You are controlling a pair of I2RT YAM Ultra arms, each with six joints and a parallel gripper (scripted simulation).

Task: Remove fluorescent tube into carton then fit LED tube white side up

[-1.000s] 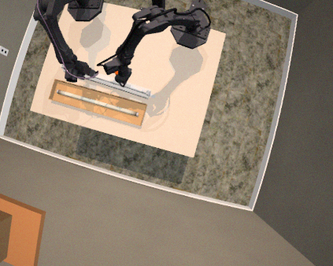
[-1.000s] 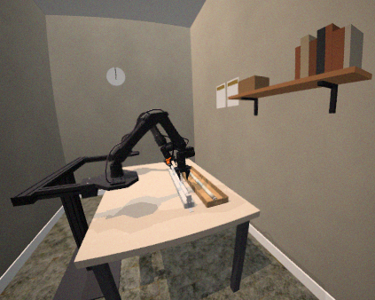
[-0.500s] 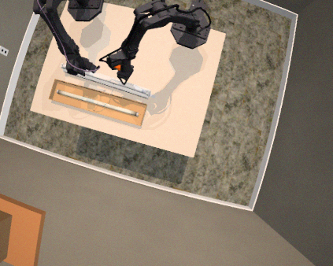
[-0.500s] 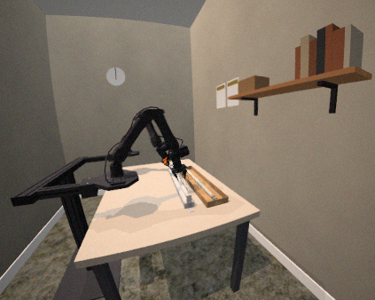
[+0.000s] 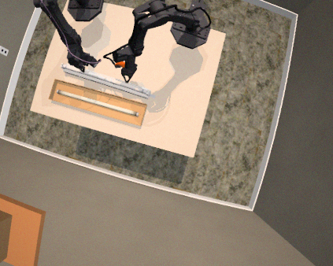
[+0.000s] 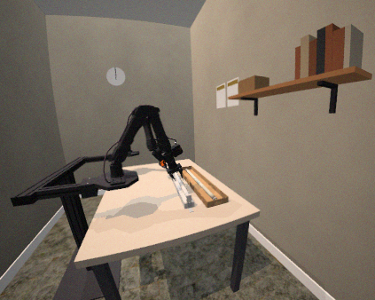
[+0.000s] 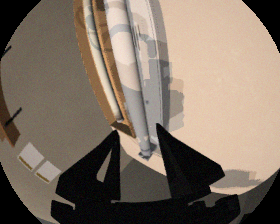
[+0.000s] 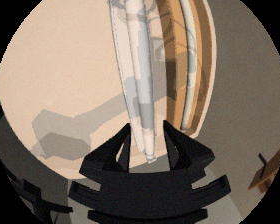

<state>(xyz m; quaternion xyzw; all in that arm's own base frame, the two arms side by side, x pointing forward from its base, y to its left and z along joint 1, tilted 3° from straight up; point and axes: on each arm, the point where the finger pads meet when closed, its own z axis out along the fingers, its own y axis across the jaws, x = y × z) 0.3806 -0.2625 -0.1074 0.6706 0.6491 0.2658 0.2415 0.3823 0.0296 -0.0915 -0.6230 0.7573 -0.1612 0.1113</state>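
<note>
My right gripper is now 2 cm short of the LED tube, 12 cm to the right of it and 5 cm above it. From my right hand the other things lie so: carton 18 cm ahead, 10 cm to the left, 9 cm below; light fixture 2 cm ahead, 12 cm to the left, 6 cm below; old fluorescent tube 18 cm ahead, 10 cm to the left, 10 cm below.
</note>
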